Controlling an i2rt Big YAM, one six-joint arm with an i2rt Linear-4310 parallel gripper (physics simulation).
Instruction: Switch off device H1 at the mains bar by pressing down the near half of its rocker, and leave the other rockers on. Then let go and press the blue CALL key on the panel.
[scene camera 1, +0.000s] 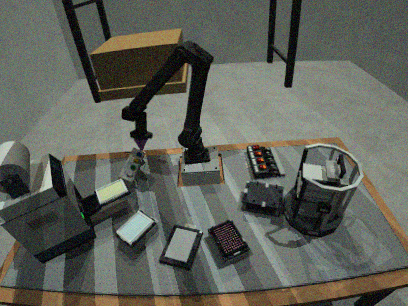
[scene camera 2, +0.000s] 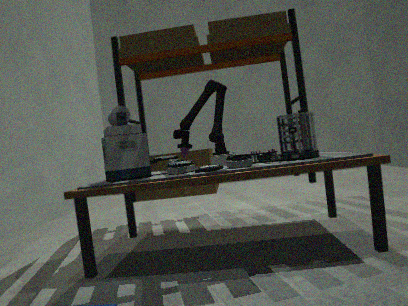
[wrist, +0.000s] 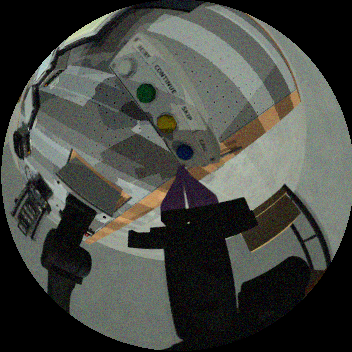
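Seen in the pictures: gripper, fingertip midpoint: (scene camera 1: 141, 150) (scene camera 2: 184, 157) (wrist: 180, 167); arm's base at its link origin: (scene camera 1: 196, 157) (scene camera 2: 221, 154) (wrist: 79, 211).
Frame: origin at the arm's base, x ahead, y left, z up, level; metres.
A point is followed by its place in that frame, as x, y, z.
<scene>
The grey key panel (scene camera 1: 134, 166) @(0.008, -0.312, -0.009) (wrist: 169, 101) @(-0.020, -0.332, -0.005) stands at the back left of the table. In the wrist view its blue CALL key (wrist: 184, 152) @(-0.087, -0.300, -0.006) is at the end nearest the fingers, beside the yellow key (wrist: 166, 123) @(-0.039, -0.310, -0.006). My gripper (scene camera 1: 142, 146) @(-0.095, -0.283, 0.008) (scene camera 2: 185, 152) @(-0.095, -0.283, 0.008) (wrist: 180, 167) @(-0.095, -0.283, 0.008) is shut and empty, its purple tips pointing down at the panel's blue-key end. The tips appear right beside the blue key; contact cannot be told. The mains bar (scene camera 1: 270, 162) @(0.054, 0.357, -0.041) lies at the back right, with several rockers showing orange-red; their labels and tilt are too small to read.
The arm's base (scene camera 1: 201, 173) @(0.100, 0.013, -0.015) stands right of the panel. A large grey machine (scene camera 1: 47, 225) @(0.415, -0.561, 0.108) with a yellow-topped plate (scene camera 1: 112, 192) @(0.211, -0.371, 0.035) is at the left. A black block (scene camera 1: 263, 196) @(0.277, 0.257, -0.017) and a clear-walled cylinder (scene camera 1: 320, 212) @(0.452, 0.413, 0.066) stand at the right. Trays lie in front.
</scene>
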